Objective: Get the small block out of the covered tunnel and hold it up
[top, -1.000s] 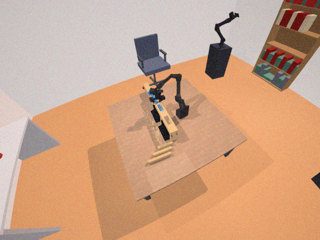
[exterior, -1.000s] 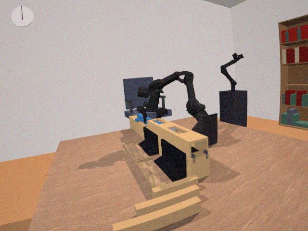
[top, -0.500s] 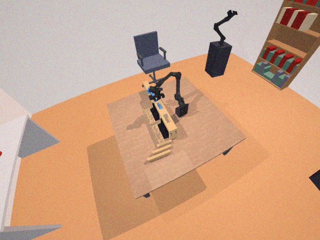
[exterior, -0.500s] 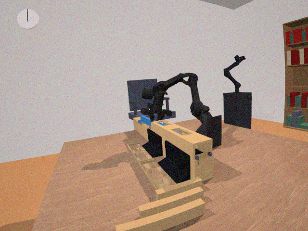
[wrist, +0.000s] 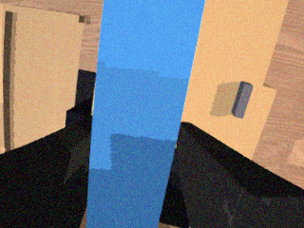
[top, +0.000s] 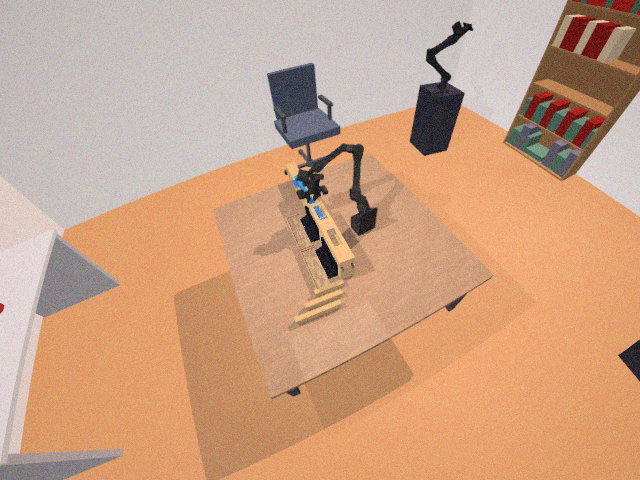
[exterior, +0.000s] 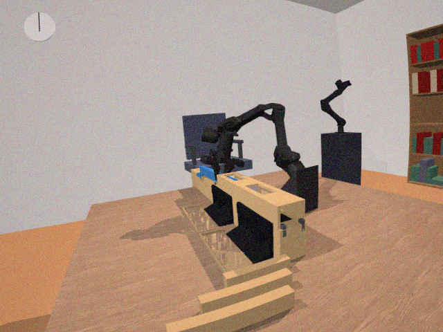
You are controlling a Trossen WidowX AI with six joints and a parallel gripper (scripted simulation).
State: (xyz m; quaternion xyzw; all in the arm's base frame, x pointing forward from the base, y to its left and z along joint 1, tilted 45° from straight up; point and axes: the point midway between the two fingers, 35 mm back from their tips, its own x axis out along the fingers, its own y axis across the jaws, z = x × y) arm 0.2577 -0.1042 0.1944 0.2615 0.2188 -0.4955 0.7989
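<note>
My gripper tip is now 50 mm above the tan covered tunnel, 40 mm to the right of it and 10 mm short of it. Round my gripper tip: small red block 220 mm to the left, 20 mm behind.
</note>
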